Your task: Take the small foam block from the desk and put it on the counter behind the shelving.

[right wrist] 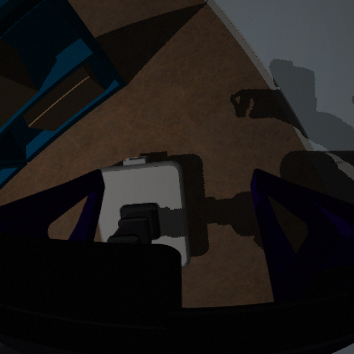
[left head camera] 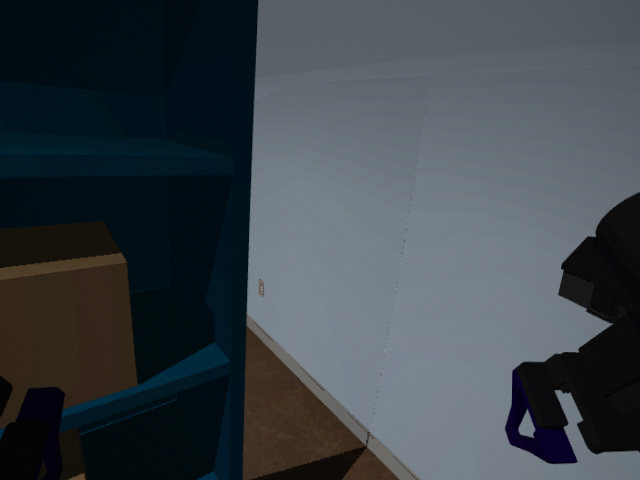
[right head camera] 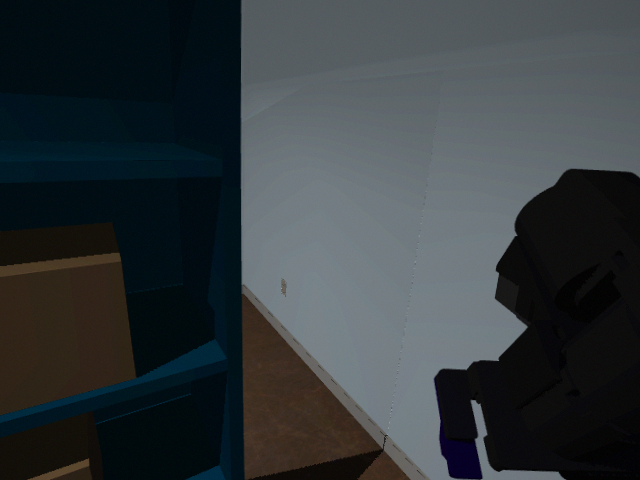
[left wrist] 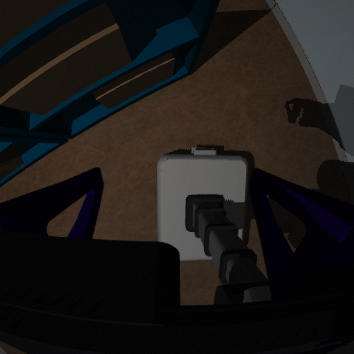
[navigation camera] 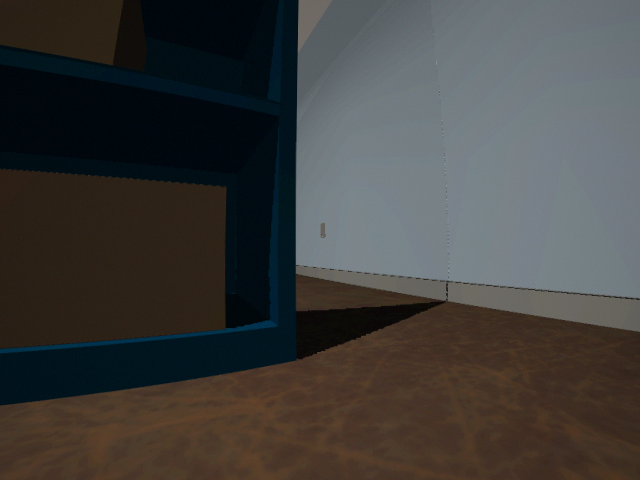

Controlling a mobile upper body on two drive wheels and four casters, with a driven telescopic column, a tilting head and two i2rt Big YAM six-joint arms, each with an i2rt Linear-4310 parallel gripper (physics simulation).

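Places are measured from the left arm's base along level axes (x ahead, y right, z down), in metres.
Pixels of known places: left gripper, fingertip midpoint: (left wrist: 175,175); right gripper, fingertip midpoint: (right wrist: 177,177) (left head camera: 558,435) (right head camera: 498,448).
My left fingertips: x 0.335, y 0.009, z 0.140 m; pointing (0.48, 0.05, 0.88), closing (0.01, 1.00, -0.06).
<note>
Behind a point stands the place of what it marks.
A blue shelving unit (left head camera: 238,258) @(x 0.845, y 0.157, z 0.168 m) (right head camera: 232,258) @(x 0.847, y 0.159, z 0.169 m) (navigation camera: 287,206) @(x 0.847, y 0.161, z 1.096 m) stands at the left in the head and navigation views, and at the top left in both wrist views. The foam block, the desk and the counter do not show in these views. My left gripper (left wrist: 175,175) @(x 0.335, y 0.009, z 0.140 m) is open with its fingers wide apart and nothing between them; part of it shows at the lower left of the left head view, in front of the shelving. My right gripper (right wrist: 177,177) @(x 0.338, y 0.461, z 0.136 m) is open and empty; it shows at the right of both head views, in front of the wall.
Brown boxes (left head camera: 67,320) @(x 0.718, y -0.122, z 0.241 m) (right head camera: 62,325) @(x 0.713, y -0.131, z 0.260 m) (navigation camera: 113,258) sit on the shelves. A pale blue wall (left head camera: 330,232) @(x 1.862, y 0.577, z 0.402 m) (navigation camera: 372,180) @(x 1.904, y 0.555, z 0.749 m) runs along the right, with brown floor (left head camera: 294,403) @(x 1.768, y 0.450, z 1.410 m) (navigation camera: 413,403) @(x 0.693, y 0.361, z 1.410 m) between it and the shelving's end. My white base (left wrist: 175,175) @(x 0.208, y 0.065, z 1.150 m) (right wrist: 145,185) @(x 0.200, y 0.280, z 1.150 m) is below the grippers.
</note>
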